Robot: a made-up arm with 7 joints. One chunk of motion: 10 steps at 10 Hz.
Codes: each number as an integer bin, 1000 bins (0 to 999) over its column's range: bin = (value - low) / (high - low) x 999, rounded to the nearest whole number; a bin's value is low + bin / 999 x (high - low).
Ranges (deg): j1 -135..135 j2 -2.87..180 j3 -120.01..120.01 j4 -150..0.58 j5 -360.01..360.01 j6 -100.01..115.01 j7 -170.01..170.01
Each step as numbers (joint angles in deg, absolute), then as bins.
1 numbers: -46.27 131.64 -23.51 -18.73 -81.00 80.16 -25.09
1 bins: 328 735 402 871 387 837 426
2 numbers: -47.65 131.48 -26.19 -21.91 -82.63 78.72 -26.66
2 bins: 323 734 390 850 385 830 421
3 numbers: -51.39 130.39 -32.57 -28.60 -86.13 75.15 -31.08
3 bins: 309 728 364 805 380 814 408
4 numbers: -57.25 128.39 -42.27 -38.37 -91.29 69.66 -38.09
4 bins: 288 717 324 741 373 788 388
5 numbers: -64.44 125.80 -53.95 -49.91 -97.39 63.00 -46.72
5 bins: 261 703 275 664 364 757 362
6 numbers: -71.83 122.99 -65.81 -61.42 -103.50 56.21 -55.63
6 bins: 234 688 226 588 356 726 336
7 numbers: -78.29 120.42 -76.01 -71.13 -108.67 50.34 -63.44
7 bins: 210 674 183 523 349 699 313
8 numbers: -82.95 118.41 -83.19 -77.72 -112.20 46.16 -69.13
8 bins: 193 663 153 480 344 679 296
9 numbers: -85.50 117.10 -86.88 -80.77 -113.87 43.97 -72.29
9 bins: 183 655 138 459 342 669 287
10 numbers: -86.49 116.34 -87.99 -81.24 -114.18 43.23 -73.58
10 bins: 179 651 133 456 341 666 283
